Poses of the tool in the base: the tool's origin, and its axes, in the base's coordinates. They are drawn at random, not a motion.
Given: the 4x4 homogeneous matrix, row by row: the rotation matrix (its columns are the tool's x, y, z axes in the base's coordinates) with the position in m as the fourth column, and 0 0 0 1 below. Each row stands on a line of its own.
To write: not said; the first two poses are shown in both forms.
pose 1, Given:
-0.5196 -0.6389 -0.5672 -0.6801
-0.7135 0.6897 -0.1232 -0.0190
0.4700 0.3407 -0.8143 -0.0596
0 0 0 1
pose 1, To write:
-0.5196 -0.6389 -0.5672 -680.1
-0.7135 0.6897 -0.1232 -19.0
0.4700 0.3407 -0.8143 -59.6
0 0 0 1

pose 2, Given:
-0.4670 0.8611 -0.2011 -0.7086
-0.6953 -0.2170 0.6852 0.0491
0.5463 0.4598 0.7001 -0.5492
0 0 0 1
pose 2, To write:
-0.4670 0.8611 -0.2011 -708.6
-0.6953 -0.2170 0.6852 49.1
0.5463 0.4598 0.7001 -549.2
0 0 0 1

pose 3, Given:
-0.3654 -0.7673 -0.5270 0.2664
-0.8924 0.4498 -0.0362 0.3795
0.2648 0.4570 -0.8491 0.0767
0 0 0 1
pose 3, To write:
-0.3654 -0.7673 -0.5270 266.4
-0.8924 0.4498 -0.0362 379.5
0.2648 0.4570 -0.8491 76.7
0 0 0 1

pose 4, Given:
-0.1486 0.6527 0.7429 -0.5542
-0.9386 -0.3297 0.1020 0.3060
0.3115 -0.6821 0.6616 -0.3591
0 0 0 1
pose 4, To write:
-0.1486 0.6527 0.7429 -554.2
-0.9386 -0.3297 0.1020 306.0
0.3115 -0.6821 0.6616 -359.1
0 0 0 1

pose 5, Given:
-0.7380 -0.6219 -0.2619 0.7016
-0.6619 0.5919 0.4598 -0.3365
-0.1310 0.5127 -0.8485 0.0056
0 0 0 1
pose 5, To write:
-0.7380 -0.6219 -0.2619 701.6
-0.6619 0.5919 0.4598 -336.5
-0.1310 0.5127 -0.8485 5.6
0 0 0 1

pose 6, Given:
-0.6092 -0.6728 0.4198 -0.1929
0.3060 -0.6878 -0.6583 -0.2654
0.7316 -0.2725 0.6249 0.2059
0 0 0 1
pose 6, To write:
-0.6092 -0.6728 0.4198 -192.9
0.3060 -0.6878 -0.6583 -265.4
0.7316 -0.2725 0.6249 205.9
0 0 0 1

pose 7, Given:
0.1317 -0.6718 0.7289 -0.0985
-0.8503 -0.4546 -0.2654 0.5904
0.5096 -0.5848 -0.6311 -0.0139
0 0 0 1
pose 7, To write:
0.1317 -0.6718 0.7289 -98.5
-0.8503 -0.4546 -0.2654 590.4
0.5096 -0.5848 -0.6311 -13.9
0 0 0 1

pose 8, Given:
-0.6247 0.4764 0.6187 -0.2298
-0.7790 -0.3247 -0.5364 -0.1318
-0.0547 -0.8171 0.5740 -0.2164
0 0 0 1
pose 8, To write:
-0.6247 0.4764 0.6187 -229.8
-0.7790 -0.3247 -0.5364 -131.8
-0.0547 -0.8171 0.5740 -216.4
0 0 0 1

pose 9, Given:
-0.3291 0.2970 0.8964 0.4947
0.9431 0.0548 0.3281 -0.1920
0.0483 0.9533 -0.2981 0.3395
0 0 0 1
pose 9, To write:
-0.3291 0.2970 0.8964 494.7
0.9431 0.0548 0.3281 -192.0
0.0483 0.9533 -0.2981 339.5
0 0 0 1

